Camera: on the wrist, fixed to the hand. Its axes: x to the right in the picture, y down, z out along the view.
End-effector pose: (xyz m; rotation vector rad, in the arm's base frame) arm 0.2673 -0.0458 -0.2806 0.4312 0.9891 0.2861
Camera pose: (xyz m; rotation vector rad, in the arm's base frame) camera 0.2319 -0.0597 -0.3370 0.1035 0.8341 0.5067
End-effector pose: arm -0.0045 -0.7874 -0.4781 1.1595 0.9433 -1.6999
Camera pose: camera -0.0263 -0.7292 -0.5056 0.8545 1.1363 -1.4114
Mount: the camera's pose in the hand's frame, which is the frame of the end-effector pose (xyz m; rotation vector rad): 0.0174 -0.0376 -0.0539 -0.3989 -0.0627 0.0565
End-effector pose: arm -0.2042 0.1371 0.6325 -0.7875 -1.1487 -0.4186
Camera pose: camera -0.1878 0.0738 0.6510 -1.1843 -1.1122 -0.5890
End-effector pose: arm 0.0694 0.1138 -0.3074 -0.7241 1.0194 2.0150
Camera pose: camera 0.0983 0.0899 -0.3641 -0.8375 0.6110 2.3054
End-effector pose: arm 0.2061 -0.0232 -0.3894 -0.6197 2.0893 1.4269
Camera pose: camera 0.2078 -0.0878 -0.4106 -0.6598 1.7969 1.8910
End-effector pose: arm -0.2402 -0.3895 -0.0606 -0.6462 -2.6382 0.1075
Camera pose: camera -0.2477 -0.4163 0.0014 -0.8565 -2.7236 -0.3981
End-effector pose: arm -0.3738 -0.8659 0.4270 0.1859 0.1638 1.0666
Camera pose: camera -0.3455 -0.8644 0.3652 -0.1365 -0.1125 1.1264
